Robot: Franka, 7 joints.
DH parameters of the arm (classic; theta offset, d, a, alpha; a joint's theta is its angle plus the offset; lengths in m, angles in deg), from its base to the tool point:
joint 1: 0 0.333 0 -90
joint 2: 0 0 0 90
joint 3: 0 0.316 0.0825 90
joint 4: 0 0 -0.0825 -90
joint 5: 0 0.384 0 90
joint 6: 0 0 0.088 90
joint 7: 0 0.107 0 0
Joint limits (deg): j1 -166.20..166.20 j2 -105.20..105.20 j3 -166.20..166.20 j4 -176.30..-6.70 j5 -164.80..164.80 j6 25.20..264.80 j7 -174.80..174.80
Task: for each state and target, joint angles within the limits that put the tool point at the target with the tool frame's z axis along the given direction. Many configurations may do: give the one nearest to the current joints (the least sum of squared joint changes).
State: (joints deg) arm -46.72 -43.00 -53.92 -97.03 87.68 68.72 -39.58
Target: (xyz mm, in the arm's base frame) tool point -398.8 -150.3 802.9 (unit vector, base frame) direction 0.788 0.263 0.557
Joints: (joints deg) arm -50.33 -58.73 -65.76 -94.81 89.65 63.41 -39.58
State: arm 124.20 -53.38 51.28 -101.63 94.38 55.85 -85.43
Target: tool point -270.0 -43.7 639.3 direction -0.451 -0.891 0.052
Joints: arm 124.22 -71.47 20.35 -154.23 114.62 70.26 -85.43
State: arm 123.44 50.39 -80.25 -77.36 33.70 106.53 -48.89
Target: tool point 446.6 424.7 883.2 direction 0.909 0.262 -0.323
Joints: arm 88.34 37.23 -90.06 -48.66 32.95 128.44 -48.89
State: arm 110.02 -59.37 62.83 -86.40 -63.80 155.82 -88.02
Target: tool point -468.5 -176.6 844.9 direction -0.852 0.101 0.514
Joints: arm 84.15 -56.99 47.44 -93.93 -37.80 204.81 -88.02
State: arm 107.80 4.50 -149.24 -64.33 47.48 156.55 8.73
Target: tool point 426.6 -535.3 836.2 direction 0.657 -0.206 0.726
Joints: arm 109.92 -41.17 -117.66 -29.21 96.28 156.33 8.73
